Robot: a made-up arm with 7 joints.
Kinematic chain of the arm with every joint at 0, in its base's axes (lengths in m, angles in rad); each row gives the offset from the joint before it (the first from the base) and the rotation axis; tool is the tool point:
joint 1: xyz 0 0 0.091 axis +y
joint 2: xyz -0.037 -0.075 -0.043 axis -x
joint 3: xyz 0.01 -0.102 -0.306 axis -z
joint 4: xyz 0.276 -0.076 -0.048 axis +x
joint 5: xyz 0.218 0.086 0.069 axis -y
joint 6: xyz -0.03 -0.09 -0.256 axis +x
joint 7: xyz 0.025 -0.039 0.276 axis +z
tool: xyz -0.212 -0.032 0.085
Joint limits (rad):
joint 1: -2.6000..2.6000
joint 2: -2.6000..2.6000
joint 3: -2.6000..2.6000
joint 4: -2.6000..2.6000
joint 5: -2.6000..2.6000
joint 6: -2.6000..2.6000
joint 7: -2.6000..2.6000
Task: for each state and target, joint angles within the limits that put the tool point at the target. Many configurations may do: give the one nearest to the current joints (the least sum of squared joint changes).
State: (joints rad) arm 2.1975 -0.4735 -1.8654 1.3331 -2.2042 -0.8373 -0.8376
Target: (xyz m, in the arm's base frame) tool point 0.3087 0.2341 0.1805
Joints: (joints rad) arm 2.0818 -0.5805 -2.2008 1.0707 -2.2368 -0.8083 -0.8919
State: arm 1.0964 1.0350 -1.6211 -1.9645 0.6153 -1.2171 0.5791
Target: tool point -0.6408 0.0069 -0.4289
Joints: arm 1.1423 0.4769 -1.8002 -1.9869 0.8337 -1.6231 0.4936
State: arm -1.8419 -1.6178 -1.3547 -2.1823 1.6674 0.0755 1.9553
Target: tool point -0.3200 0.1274 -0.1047
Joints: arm -1.7637 -1.6639 -1.2814 -2.2331 1.6146 0.1690 1.9766
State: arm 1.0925 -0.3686 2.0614 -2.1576 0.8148 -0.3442 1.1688
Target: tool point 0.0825 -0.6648 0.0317
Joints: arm 1.0067 0.3556 1.7040 -2.1655 0.7795 0.2254 1.3941
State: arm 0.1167 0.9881 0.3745 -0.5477 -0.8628 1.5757 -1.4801
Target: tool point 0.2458 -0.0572 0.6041
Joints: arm 0.1051 1.7504 0.4686 -0.6499 -0.9053 1.5311 -1.5074
